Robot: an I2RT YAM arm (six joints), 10 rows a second.
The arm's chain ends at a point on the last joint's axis. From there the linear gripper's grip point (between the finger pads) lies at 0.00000 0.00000 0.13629 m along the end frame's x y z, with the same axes.
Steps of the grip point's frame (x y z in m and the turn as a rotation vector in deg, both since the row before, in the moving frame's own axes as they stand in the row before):
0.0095 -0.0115 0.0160 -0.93 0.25 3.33
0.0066 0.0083 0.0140 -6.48 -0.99 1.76
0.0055 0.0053 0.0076 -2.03 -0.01 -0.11
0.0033 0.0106 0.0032 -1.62 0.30 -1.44
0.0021 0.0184 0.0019 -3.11 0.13 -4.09
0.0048 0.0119 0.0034 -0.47 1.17 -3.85
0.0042 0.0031 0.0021 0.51 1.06 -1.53
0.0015 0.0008 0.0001 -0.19 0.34 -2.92
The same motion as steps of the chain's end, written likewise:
0.0090 -0.0137 0.0160 -0.93 0.25 3.33
0.0092 -0.0070 0.0149 -6.48 -0.99 1.76
0.0055 0.0005 0.0077 -2.03 -0.01 -0.11
0.0025 0.0068 0.0033 -1.62 0.30 -1.44
0.0015 0.0110 0.0021 -3.11 0.13 -4.09
0.0020 0.0109 0.0034 -0.47 1.17 -3.85
0.0017 0.0043 0.0021 0.51 1.06 -1.53
0.0007 0.0004 0.0001 -0.19 0.34 -2.92

